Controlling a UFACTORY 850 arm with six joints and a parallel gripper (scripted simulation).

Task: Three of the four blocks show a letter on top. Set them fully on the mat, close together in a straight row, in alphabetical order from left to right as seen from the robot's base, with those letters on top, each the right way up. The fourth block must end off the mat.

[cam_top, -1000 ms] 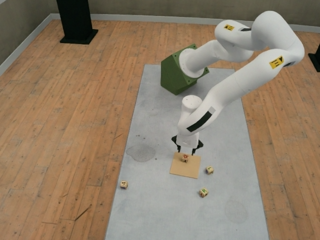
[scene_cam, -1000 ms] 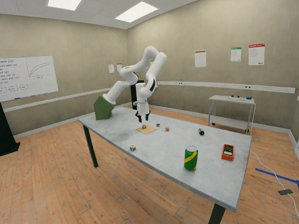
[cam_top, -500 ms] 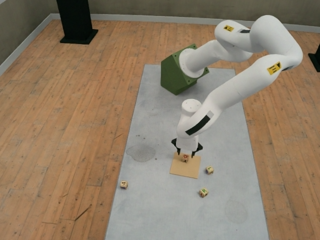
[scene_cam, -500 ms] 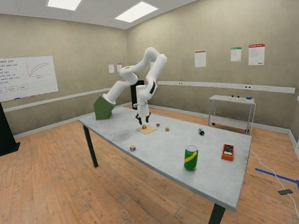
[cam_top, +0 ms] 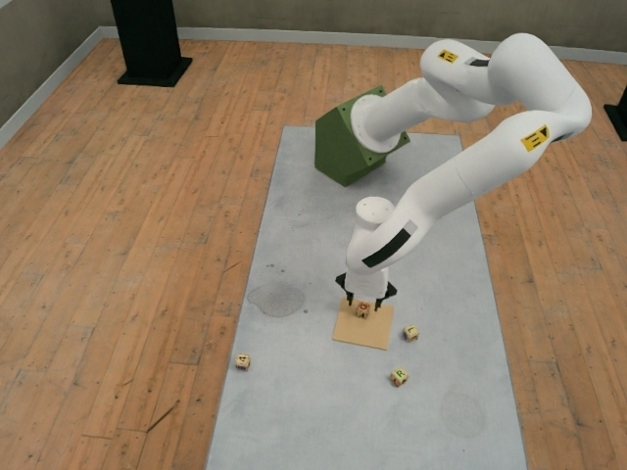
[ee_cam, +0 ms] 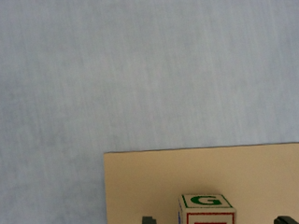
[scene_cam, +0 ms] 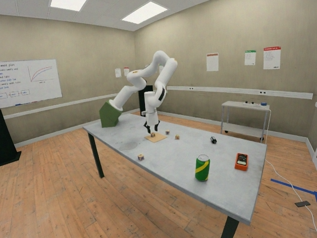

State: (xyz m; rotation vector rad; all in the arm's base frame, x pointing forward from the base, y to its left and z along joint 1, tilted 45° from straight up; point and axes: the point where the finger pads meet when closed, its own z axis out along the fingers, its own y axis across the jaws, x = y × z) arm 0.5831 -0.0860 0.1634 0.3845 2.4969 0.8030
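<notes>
Right now my hand is 6 cm above the tan square mat, 3 cm short of it and 1 cm to the right of it. Also, from my hand: block marked 4: 27 cm to the right, 20 cm ahead, 5 cm below; then green can: 57 cm ahead, 18 cm to the right; then small black object: 44 cm ahead, 21 cm to the left, 4 cm below.
</notes>
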